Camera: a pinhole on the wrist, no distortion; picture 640 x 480 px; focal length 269.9 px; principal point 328.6 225.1 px. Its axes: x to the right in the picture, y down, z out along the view. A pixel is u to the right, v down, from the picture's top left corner.
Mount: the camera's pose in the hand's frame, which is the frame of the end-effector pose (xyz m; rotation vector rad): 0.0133 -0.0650 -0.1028 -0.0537 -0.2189 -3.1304
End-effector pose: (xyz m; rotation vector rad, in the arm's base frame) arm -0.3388 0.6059 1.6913 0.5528 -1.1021 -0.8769
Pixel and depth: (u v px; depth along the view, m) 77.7 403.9 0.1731
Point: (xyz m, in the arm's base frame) -0.4294 0.3726 1.6985
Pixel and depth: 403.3 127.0 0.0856
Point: -0.3275 0.5991 1.6622
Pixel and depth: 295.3 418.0 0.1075
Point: -0.3873 0.5106 1.6165
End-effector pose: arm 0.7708 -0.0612 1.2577 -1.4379 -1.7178 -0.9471
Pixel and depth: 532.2 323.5 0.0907
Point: 0.6944 -0.1015 1.2075
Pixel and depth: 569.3 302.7 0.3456
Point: 0.6828 0.0184 0.8723
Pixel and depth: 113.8 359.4 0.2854
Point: 0.5603 0.2062 1.3640
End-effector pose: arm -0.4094 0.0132 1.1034 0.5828 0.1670 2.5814
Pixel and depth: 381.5 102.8 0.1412
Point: -0.3968 -0.0070 1.1298
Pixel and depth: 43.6 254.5 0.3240
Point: -0.5845 0.2409 1.4184
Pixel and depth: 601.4 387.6 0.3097
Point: 0.0118 0.0575 1.1674
